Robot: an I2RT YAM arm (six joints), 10 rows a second.
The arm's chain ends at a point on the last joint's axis. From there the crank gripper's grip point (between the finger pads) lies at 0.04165 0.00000 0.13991 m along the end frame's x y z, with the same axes.
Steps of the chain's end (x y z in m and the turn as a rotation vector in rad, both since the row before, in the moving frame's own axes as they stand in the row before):
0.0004, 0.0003, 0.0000, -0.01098, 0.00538, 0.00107
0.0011, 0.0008, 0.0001, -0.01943, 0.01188, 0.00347
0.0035, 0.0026, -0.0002, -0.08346, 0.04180, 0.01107
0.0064, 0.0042, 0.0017, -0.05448, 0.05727, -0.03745
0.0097, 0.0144, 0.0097, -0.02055, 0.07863, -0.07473
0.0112, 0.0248, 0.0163, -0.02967, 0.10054, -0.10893
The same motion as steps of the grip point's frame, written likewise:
0.0012, 0.0019, -0.0002, -0.01098, 0.00538, 0.00107
0.0028, 0.0037, -0.0004, -0.01943, 0.01188, 0.00347
0.0092, 0.0147, -0.0026, -0.08346, 0.04180, 0.01107
0.0144, 0.0100, -0.0011, -0.05448, 0.05727, -0.03745
0.0205, 0.0137, 0.0060, -0.02055, 0.07863, -0.07473
0.0250, 0.0236, 0.0114, -0.02967, 0.10054, -0.10893

